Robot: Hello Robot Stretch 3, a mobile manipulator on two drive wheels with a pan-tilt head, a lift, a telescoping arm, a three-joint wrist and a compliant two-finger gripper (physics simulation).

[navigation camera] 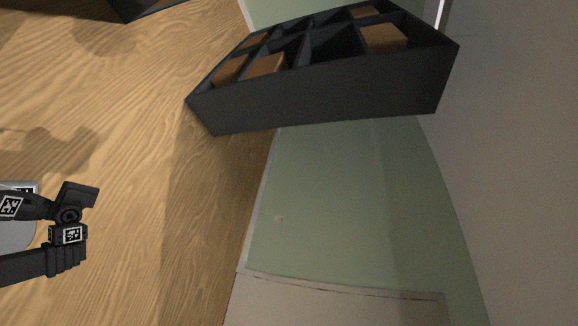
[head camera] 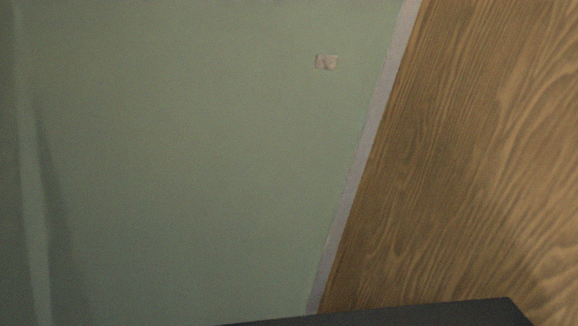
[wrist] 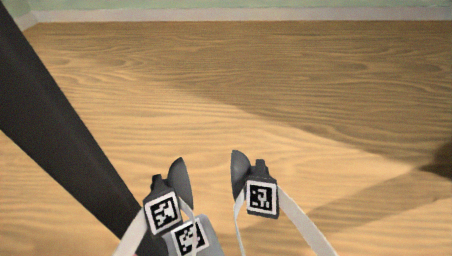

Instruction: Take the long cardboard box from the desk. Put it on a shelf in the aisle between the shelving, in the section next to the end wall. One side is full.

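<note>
My gripper is open in the wrist view, its two fingertips apart with wood floor showing between them. In the navigation view, parts of my wrist show at the left edge, but the fingertips cannot be made out. A dark shelving unit stands by the green wall in the navigation view, apart from my wrist. Brown boxes sit in some of its compartments, and at least one compartment looks dark and unfilled. The long cardboard box on the desk and the desk itself do not show in these views.
Part of another dark unit shows at the top left of the navigation view. A green wall meets the wood floor. A dark edge crosses the bottom of the head view. A dark bar runs along the wrist view's left.
</note>
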